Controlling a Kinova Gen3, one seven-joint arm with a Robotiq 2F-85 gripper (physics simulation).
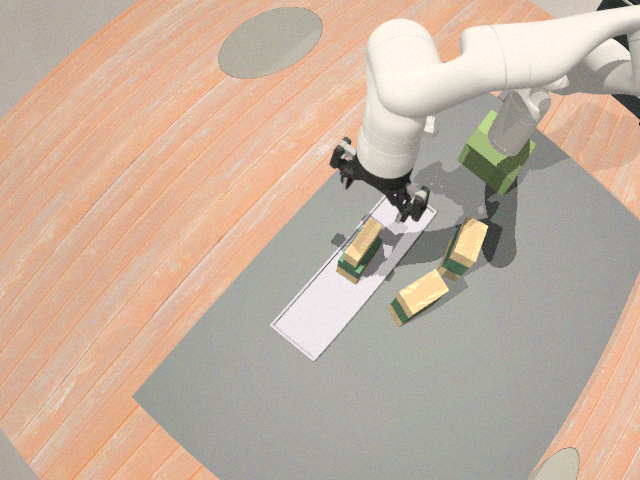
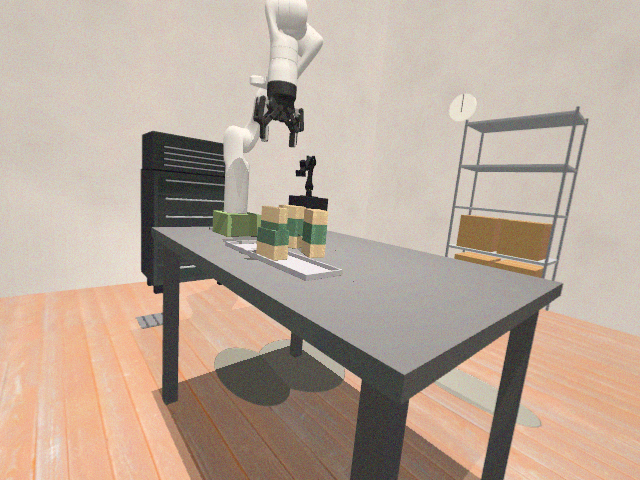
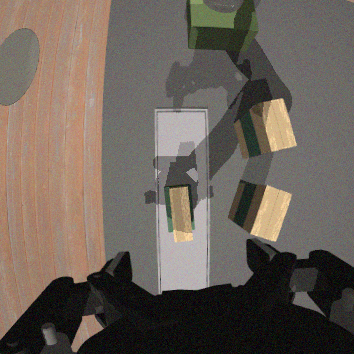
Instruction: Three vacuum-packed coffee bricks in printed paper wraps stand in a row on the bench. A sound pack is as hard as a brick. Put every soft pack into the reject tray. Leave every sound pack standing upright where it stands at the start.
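Places are measured from the arm's base along level axes (x ahead, y left, z up), in millimetres.
Pixels of known places: gripper, fingertip midpoint: [image 1: 374,201] [image 2: 278,144] [image 3: 188,258]; arm's base at its link origin: [image 1: 504,139] [image 2: 235,212].
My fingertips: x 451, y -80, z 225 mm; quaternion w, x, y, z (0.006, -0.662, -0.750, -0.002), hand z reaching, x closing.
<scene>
For each thing: its top centre in the pictures, then the offset to it from my fingertips. "pt": a spot on its surface instead. Level surfaces: height alone.
- coffee pack at its top centre: [image 3: 180,214] [image 1: 364,238] [image 2: 274,207] dx -3, dy +1, dz -166 mm
- white reject tray at a spot on its surface: [image 1: 310,320] [image 3: 181,270] [image 2: 307,270] pt dx +150, dy +15, dz -306 mm
- second pack at its top centre: [image 3: 277,123] [image 1: 471,238] [image 2: 292,205] dx -150, dy +154, dz -169 mm
- third pack at its top centre: [image 3: 271,213] [image 1: 424,291] [image 2: 316,209] dx -5, dy +147, dz -169 mm
- bench at its surface level: dz -309 mm
One coffee pack [image 1: 363,242] [image 2: 272,236] [image 3: 180,210], tan with a green band, stands upright in the white reject tray [image 1: 310,320] [image 2: 310,269] [image 3: 182,272]. Its upper part is narrower than its lower part, with a step at the green band. A second pack [image 1: 467,245] [image 2: 294,226] [image 3: 270,127] stands upright on the bench beside the tray, nearer the robot base. A third pack [image 1: 421,294] [image 2: 315,233] [image 3: 265,210] stands upright near it, farther from the base. My gripper [image 1: 374,201] [image 2: 279,142] [image 3: 188,258] is open and empty, high above the tray.
The green base block [image 1: 496,160] [image 2: 232,223] [image 3: 220,37] stands at the robot's end of the bench [image 1: 465,387] [image 2: 413,304]. Behind the bench are a dark drawer cabinet [image 2: 154,206], a small black arm [image 2: 309,178] and a shelf rack [image 2: 527,123] at the right.
</scene>
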